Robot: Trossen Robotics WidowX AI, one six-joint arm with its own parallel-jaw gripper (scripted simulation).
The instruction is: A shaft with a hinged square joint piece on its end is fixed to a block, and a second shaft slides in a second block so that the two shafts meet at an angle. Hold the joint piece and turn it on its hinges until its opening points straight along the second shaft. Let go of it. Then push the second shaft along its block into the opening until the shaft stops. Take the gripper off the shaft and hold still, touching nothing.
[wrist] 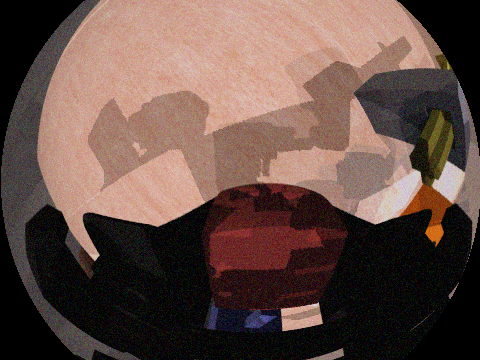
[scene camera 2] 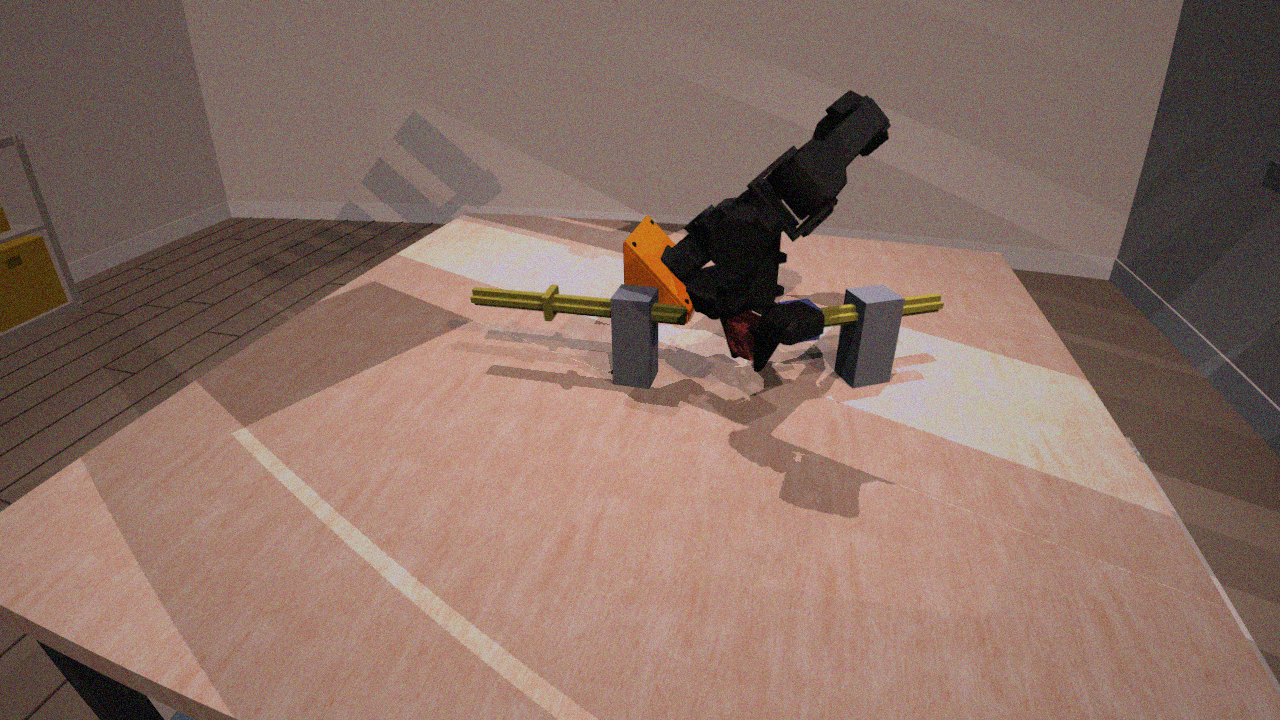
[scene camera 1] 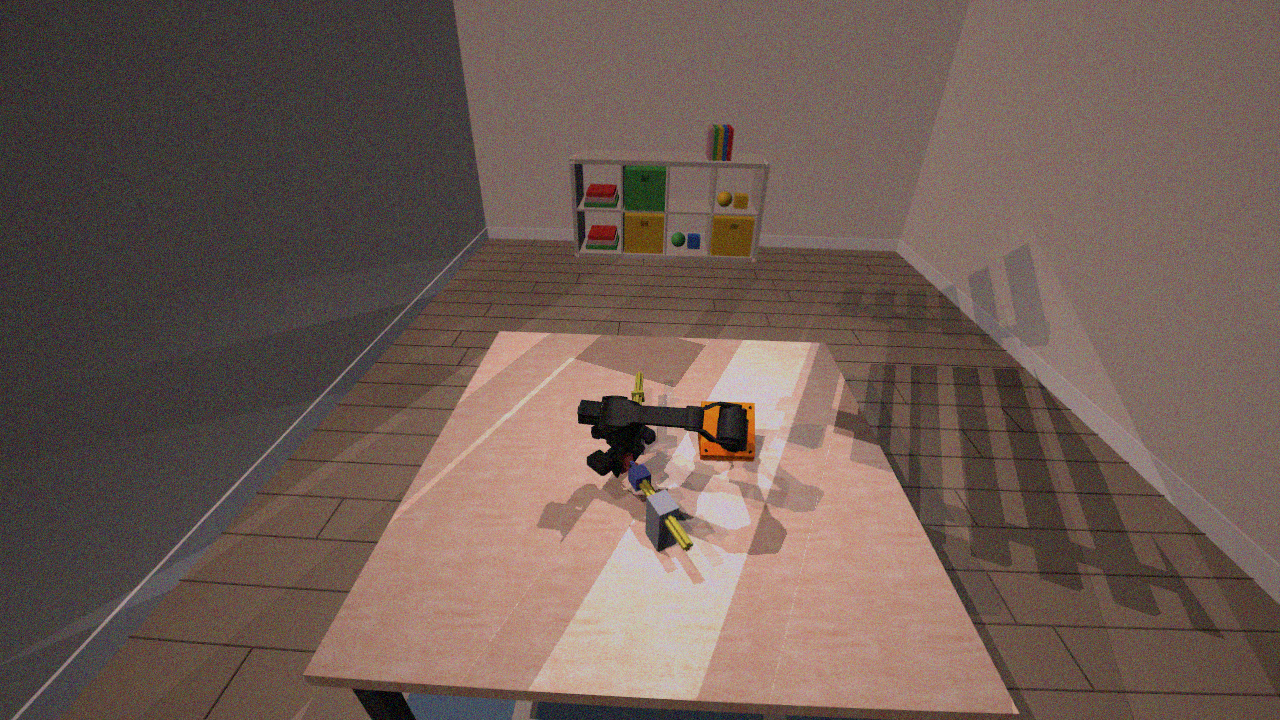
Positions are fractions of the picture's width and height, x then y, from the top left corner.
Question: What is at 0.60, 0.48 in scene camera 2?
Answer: My gripper.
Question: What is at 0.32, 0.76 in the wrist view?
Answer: My gripper.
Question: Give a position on a yellow shaft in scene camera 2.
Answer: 0.43, 0.42
